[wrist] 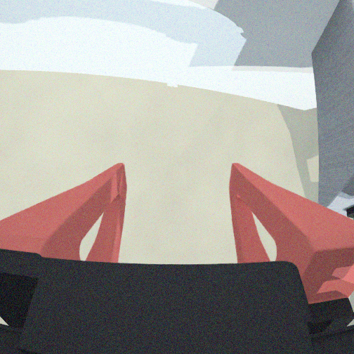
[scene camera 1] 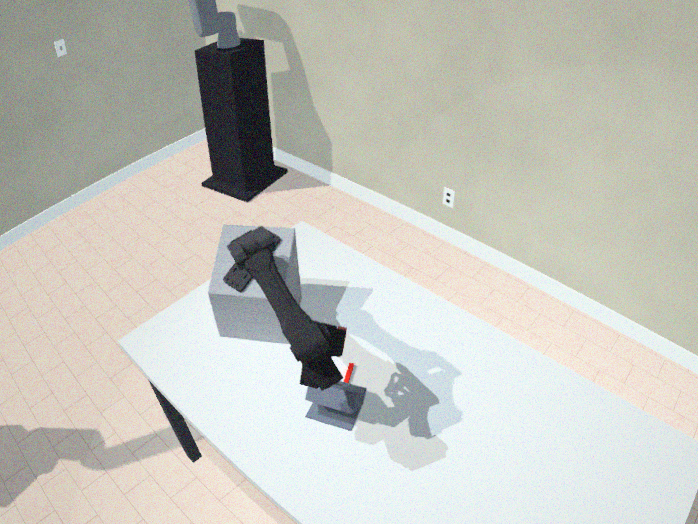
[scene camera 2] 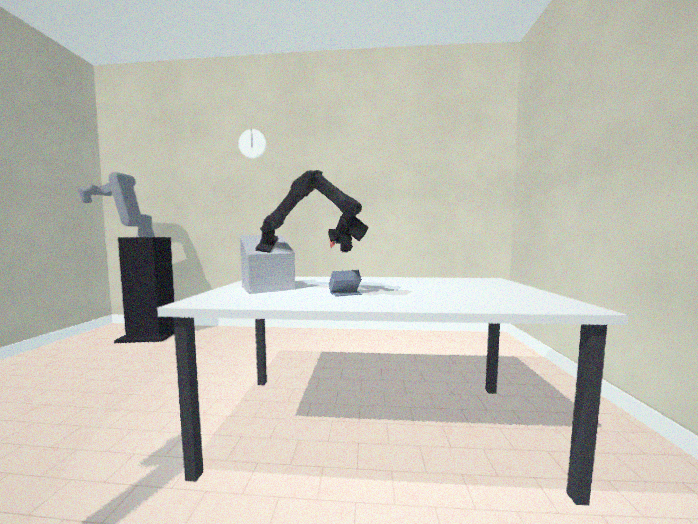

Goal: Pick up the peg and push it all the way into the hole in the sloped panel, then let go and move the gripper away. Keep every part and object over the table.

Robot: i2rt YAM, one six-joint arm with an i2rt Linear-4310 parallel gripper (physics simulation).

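Frame: origin at the arm's base, x ahead, y left, z up, level; metres.
Where they show: gripper, fingertip midpoint: [scene camera 1: 334, 332] [scene camera 2: 335, 246]; arm's base, origin of the base link: [scene camera 2: 267, 243].
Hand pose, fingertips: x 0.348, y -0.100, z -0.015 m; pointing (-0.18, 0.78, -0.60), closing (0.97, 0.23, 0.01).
Note:
Each offset is from my fingertips to the centre of the thing. Level surfaces: height alone.
The dark blue-grey sloped panel {dx +0.038, dy -0.066, dz -0.166 m} [scene camera 1: 337, 397] [scene camera 2: 344, 280] stands on its base plate on the table. The red peg {dx +0.010, dy +0.042, dz -0.213 m} [scene camera 1: 349, 372] shows in scene camera 1 as a short bar at the panel's upper edge, on the arm's side. How far it sits in the hole cannot be seen; the hole is hidden, and the peg does not show in scene camera 2 or the wrist view. My gripper [scene camera 2: 332, 244] [wrist: 177, 174] is open and empty, its red fingers apart. It is above the panel's level, on the arm-base side, and does not touch the peg.
The grey box [scene camera 1: 253, 315] [scene camera 2: 270, 271] [wrist: 336, 125] under the arm's base stands on the white table {dz -0.219 m} [scene camera 1: 507, 406] [scene camera 2: 451, 301], to the left of the panel in scene camera 2. A second grey arm stands on a black pedestal [scene camera 1: 236, 112] [scene camera 2: 145, 287] on the floor beyond the table.

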